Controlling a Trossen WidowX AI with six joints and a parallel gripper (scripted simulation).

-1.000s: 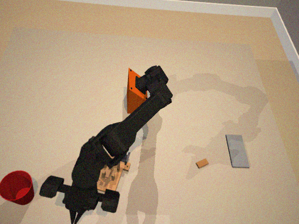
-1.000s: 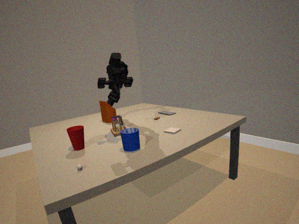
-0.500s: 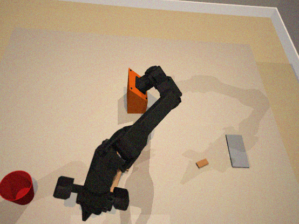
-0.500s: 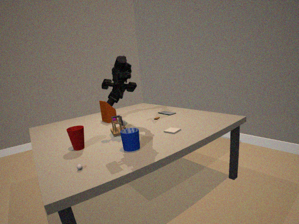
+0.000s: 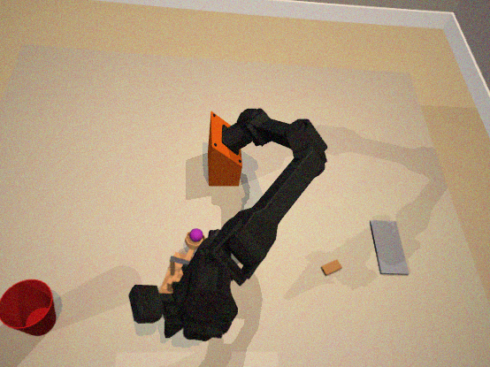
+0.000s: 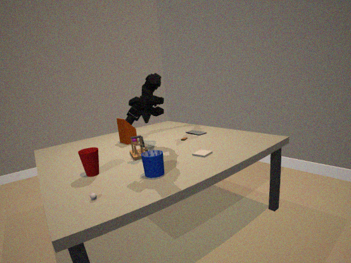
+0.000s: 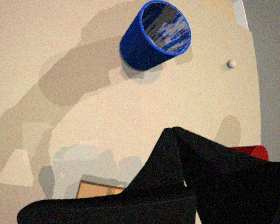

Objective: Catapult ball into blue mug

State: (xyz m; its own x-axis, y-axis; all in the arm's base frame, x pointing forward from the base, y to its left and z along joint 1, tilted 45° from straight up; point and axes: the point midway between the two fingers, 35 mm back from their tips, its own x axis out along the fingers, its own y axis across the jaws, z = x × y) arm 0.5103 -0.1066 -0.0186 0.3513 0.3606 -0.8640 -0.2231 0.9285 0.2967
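The purple ball is 27 cm behind my gripper tip, 14 cm below it and 3 cm to the left of it. Round my gripper tip: blue mug (17 cm below, 15 cm ahead, 7 cm to the right); white tile (25 cm to the left, 20 cm below, 9 cm ahead); wooden catapult (20 cm behind, 15 cm below, 4 cm to the left).
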